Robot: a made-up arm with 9 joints. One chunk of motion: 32 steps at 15 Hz.
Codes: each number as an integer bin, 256 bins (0 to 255) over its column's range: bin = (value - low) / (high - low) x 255, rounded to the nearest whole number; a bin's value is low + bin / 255 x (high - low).
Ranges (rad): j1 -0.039..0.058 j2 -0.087..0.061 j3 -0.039..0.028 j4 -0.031..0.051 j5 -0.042..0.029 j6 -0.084..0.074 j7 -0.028..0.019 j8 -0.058..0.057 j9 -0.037..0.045
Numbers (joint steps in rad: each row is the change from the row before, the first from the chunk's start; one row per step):
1: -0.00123 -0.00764 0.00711 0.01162 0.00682 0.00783 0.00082 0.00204 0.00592
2: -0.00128 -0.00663 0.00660 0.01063 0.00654 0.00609 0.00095 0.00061 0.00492
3: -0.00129 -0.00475 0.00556 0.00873 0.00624 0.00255 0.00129 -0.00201 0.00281
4: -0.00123 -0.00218 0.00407 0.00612 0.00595 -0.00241 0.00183 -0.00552 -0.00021
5: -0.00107 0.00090 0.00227 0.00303 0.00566 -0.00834 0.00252 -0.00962 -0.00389
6: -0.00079 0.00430 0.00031 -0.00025 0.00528 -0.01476 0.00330 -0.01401 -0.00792
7: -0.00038 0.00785 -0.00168 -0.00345 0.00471 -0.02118 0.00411 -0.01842 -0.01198
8: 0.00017 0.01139 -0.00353 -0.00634 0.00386 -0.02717 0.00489 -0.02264 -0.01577
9: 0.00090 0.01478 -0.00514 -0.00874 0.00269 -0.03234 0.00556 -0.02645 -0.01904
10: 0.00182 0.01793 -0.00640 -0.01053 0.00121 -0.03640 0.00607 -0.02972 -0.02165
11: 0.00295 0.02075 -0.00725 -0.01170 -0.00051 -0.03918 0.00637 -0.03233 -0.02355
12: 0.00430 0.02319 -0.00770 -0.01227 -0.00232 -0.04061 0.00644 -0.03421 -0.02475
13: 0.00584 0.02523 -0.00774 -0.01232 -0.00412 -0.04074 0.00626 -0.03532 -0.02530
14: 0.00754 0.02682 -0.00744 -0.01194 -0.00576 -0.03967 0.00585 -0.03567 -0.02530
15: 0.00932 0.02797 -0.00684 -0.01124 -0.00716 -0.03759 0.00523 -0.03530 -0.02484
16: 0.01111 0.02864 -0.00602 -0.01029 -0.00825 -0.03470 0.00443 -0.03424 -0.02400
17: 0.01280 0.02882 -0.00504 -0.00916 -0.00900 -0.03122 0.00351 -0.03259 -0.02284
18: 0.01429 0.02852 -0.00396 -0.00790 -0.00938 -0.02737 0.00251 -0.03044 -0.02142
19: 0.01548 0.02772 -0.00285 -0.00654 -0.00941 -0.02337 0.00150 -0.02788 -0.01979
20: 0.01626 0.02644 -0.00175 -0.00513 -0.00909 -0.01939 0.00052 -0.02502 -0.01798
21: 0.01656 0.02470 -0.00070 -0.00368 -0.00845 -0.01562 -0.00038 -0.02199 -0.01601
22: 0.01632 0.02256 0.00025 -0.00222 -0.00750 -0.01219 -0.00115 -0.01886 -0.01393
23: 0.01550 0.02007 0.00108 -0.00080 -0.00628 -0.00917 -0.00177 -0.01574 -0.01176
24: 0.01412 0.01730 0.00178 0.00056 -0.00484 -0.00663 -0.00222 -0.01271 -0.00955
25: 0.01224 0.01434 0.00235 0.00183 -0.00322 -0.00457 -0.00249 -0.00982 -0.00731
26: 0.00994 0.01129 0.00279 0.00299 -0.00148 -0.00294 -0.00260 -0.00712 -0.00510
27: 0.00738 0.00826 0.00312 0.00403 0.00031 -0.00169 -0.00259 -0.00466 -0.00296
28: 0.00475 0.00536 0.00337 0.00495 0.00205 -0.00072 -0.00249 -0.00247 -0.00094
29: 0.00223 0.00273 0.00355 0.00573 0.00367 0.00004 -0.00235 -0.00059 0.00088
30: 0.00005 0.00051 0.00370 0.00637 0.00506 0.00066 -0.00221 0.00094 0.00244
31: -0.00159 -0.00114 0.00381 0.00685 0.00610 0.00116 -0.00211 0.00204 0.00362
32: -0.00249 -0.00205 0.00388 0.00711 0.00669 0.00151 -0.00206 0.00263 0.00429
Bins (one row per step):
1: 99 137 175 133 175 148 156 133 133
2: 99 138 174 129 174 145 157 130 130
3: 99 142 170 124 173 140 159 124 124
4: 99 146 164 115 172 132 162 116 114
5: 100 151 157 106 171 122 166 107 103
6: 100 157 150 96 170 112 170 98 90
7: 102 163 142 86 168 101 174 88 78
8: 103 170 135 77 165 92 178 78 66
9: 105 175 129 69 161 83 182 70 56
10: 107 181 124 64 155 77 185 63 48
11: 110 186 121 60 149 72 186 57 42
12: 114 190 119 58 143 70 187 53 38
13: 118 193 119 58 136 70 186 50 36
14: 122 196 120 59 130 72 184 50 36
15: 127 198 122 61 125 75 180 50 38
16: 132 199 126 64 121 80 176 53 40
17: 136 200 129 68 119 85 171 56 44
18: 140 199 133 72 117 91 166 61 48
19: 143 198 138 76 117 98 160 67 54
20: 145 195 142 80 118 104 155 73 59
21: 146 192 146 85 120 110 150 80 65
22: 145 189 149 89 124 116 146 87 72
23: 143 184 153 94 128 121 142 94 78
24: 140 180 155 98 133 125 140 100 85
25: 135 175 157 102 139 128 138 107 92
26: 129 169 159 106 146 131 138 113 99
27: 122 164 160 109 152 133 138 118 106
28: 115 159 161 112 158 134 138 123 112
29: 108 155 162 114 164 136 139 127 118
30: 103 151 163 116 169 137 140 131 123
31: 98 148 163 118 173 137 140 133 126
32: 96 146 163 119 175 138 141 134 128

